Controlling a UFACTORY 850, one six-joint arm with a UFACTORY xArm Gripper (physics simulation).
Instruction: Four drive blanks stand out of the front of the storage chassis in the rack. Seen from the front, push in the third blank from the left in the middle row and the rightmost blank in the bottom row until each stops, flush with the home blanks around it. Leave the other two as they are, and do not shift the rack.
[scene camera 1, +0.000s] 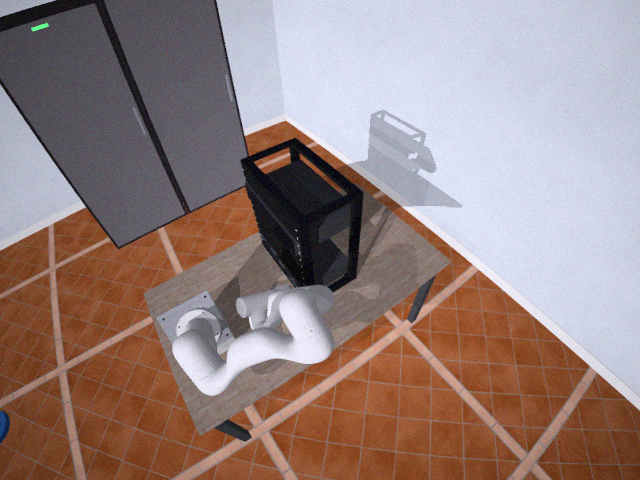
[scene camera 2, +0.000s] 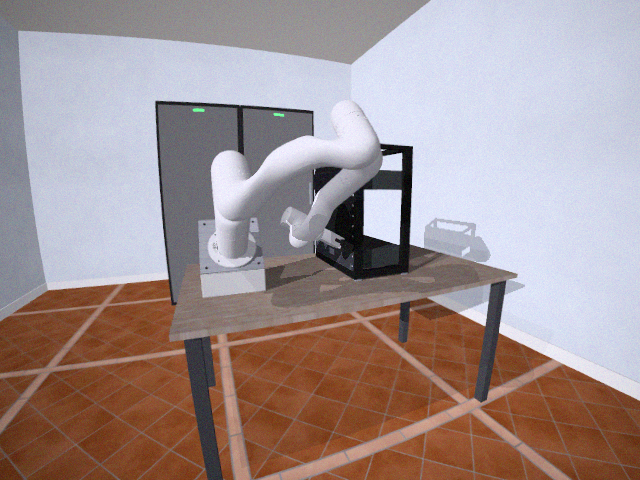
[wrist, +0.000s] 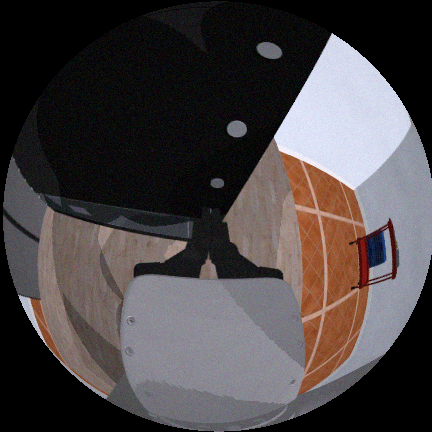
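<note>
The black rack (scene camera 1: 356, 237) (scene camera 2: 407, 206) (wrist: 250, 95) stands upright on the table. Low inside it, part of the dark storage chassis (scene camera 2: 381, 256) shows in the second scene view. The individual blanks cannot be told apart in the dark front, so how far each stands out does not show. My gripper (scene camera 2: 346, 243) (wrist: 208, 218) is shut and holds nothing. Its fingertips are at the low right part of the rack's front, by the front post in the wrist view. Whether they touch a blank cannot be told. The arm hides the gripper in the first scene view.
The arm's base plate (scene camera 1: 168, 321) (scene camera 2: 204, 237) is fixed on the wooden table (scene camera 1: 413, 253) (scene camera 2: 305, 304) (wrist: 255, 195). The forearm hangs in front of the rack. Tall grey cabinets (scene camera 1: 170, 77) (scene camera 2: 196, 180) stand beyond the table. A red cart (wrist: 363, 265) stands off to the right in the wrist view.
</note>
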